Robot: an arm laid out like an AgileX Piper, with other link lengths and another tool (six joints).
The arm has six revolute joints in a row. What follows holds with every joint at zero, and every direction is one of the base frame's. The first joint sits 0.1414 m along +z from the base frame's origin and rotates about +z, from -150 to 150 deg. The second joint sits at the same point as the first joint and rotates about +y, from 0 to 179.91 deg. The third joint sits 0.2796 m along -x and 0.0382 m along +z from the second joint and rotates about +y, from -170 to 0 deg. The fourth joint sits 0.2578 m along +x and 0.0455 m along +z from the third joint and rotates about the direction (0.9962, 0, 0.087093), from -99.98 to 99.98 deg. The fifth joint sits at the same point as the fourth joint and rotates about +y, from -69.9 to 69.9 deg. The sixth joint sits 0.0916 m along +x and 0.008 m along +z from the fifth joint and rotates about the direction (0.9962, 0, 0.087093), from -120 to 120 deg. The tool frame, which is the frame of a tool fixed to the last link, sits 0.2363 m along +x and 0.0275 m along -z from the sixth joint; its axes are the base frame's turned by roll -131.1, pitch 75.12 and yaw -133.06 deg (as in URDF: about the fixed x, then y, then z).
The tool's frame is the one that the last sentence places.
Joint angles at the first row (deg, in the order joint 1, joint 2, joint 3, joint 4, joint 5, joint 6):
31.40, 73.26, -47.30, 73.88, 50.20, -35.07
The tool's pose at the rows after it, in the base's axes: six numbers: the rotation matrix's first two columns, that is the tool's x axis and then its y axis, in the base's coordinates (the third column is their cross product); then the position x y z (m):
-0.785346, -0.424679, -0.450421, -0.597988, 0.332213, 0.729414, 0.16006, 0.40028, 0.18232
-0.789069, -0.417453, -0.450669, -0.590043, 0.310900, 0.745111, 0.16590, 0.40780, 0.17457
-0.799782, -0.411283, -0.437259, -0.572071, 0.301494, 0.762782, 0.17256, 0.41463, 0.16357
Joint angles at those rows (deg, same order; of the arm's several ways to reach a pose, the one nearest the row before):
29.52, 76.53, -44.95, 81.39, 52.05, -43.73
29.30, 80.05, -44.49, 85.75, 52.80, -48.96
29.23, 83.92, -44.49, 89.15, 53.40, -52.81

